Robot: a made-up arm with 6 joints.
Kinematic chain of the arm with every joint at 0, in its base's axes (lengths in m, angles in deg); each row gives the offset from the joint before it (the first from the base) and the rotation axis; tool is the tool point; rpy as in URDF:
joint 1: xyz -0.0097 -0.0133 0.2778 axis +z
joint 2: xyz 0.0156 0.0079 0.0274 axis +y
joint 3: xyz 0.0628 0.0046 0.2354 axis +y
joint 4: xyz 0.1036 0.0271 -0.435 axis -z
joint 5: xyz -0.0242 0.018 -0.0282 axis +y
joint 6: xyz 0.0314 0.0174 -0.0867 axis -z
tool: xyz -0.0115 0.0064 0.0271 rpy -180 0 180
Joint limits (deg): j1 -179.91..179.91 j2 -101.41..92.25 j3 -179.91..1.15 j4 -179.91..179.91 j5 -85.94..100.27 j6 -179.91..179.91
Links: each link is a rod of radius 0.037 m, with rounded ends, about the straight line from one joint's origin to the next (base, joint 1, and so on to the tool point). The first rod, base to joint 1, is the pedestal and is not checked.
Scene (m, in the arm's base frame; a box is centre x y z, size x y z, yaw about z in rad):
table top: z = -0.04
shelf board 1: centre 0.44 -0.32 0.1 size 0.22 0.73 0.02 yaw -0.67
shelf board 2: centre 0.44 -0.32 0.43 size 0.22 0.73 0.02 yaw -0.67
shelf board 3: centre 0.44 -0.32 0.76 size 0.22 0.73 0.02 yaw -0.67
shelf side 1: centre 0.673 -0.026 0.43 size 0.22 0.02 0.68 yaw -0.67
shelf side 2: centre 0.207 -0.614 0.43 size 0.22 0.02 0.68 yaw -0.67
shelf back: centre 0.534 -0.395 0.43 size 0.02 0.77 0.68 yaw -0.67
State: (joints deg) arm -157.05 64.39 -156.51 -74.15 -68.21 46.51
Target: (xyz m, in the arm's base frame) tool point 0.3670 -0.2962 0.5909
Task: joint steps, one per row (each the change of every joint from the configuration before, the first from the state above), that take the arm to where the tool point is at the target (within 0.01 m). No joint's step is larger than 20 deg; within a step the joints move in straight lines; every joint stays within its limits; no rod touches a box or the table.
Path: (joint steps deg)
1: 9.09 -17.58 11.26 9.38 -3.48 -4.42
2: 9.08 -17.57 11.26 9.38 -3.49 -4.41
3: 9.09 -17.58 11.26 9.38 -3.48 -4.42
4: 9.09 -17.58 11.26 9.38 -3.49 -4.41
5: 9.08 -17.57 11.26 9.38 -3.48 -4.42
6: 15.02 -8.85 15.42 -15.93 -0.08 8.82
7: 15.01 -8.85 15.42 -15.93 -0.08 8.82
8: 15.01 -8.85 15.42 -15.93 -0.07 8.81
9: 15.02 -8.86 15.42 -15.93 -0.08 8.82
10: 1.47 15.32 -12.00 3.19 0.00 -1.41
11: 1.47 15.31 -12.01 3.19 0.00 -1.42
12: 1.47 15.31 -12.01 3.19 0.00 -1.41

